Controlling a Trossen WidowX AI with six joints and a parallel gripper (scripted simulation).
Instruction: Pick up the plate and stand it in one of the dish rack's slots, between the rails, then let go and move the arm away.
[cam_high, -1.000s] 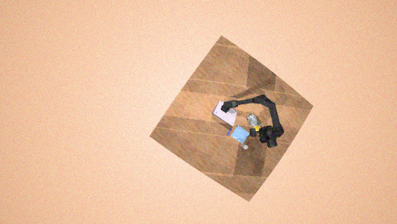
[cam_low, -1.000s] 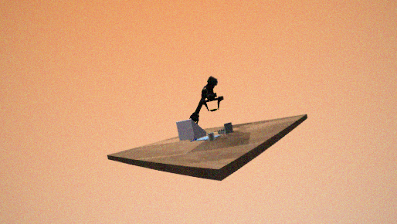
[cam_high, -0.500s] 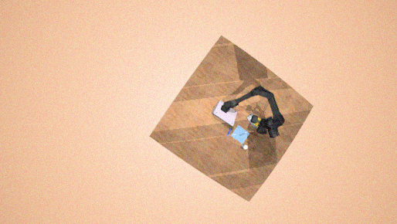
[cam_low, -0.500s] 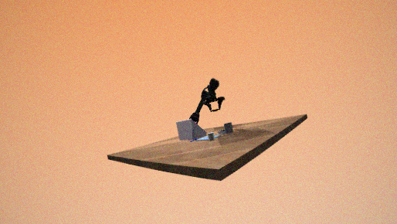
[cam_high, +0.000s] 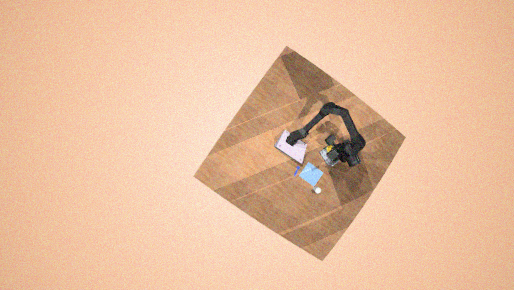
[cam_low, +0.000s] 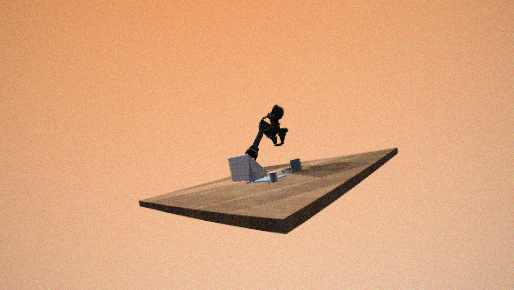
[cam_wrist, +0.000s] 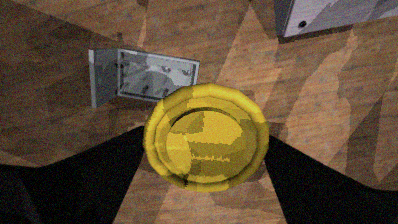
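My gripper tip is now 160 mm above the grey dish rack, 80 mm short of it and 20 mm to the left of it. Round my gripper tip: blue spoon 240 mm to the right, 180 mm below, 70 mm behind; grey cup 290 mm to the right, 160 mm below, 140 mm ahead; yellow plate 10 mm above.
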